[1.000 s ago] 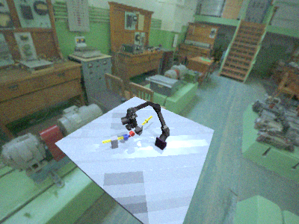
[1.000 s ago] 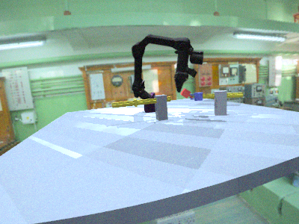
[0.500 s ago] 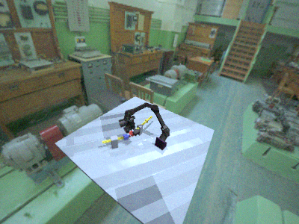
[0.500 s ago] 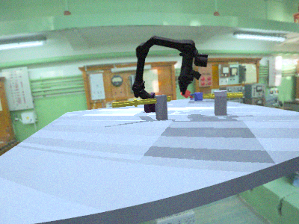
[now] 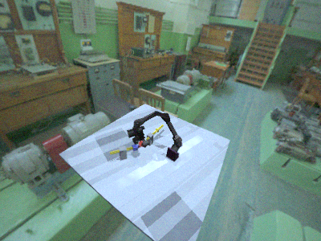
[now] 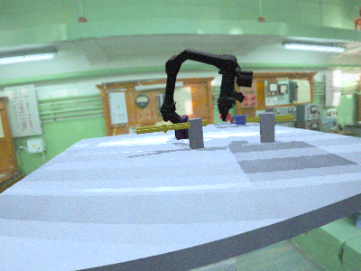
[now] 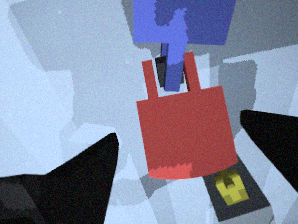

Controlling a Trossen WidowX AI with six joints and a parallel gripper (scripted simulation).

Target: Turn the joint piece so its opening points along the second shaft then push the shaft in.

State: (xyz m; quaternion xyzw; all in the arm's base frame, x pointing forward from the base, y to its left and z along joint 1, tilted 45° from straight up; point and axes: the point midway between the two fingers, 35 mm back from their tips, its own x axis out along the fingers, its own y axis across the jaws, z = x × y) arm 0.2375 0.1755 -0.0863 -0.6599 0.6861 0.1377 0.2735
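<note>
Now: gripper tip 2 cm to the right of the red joint piece and 2 cm below it.
</note>
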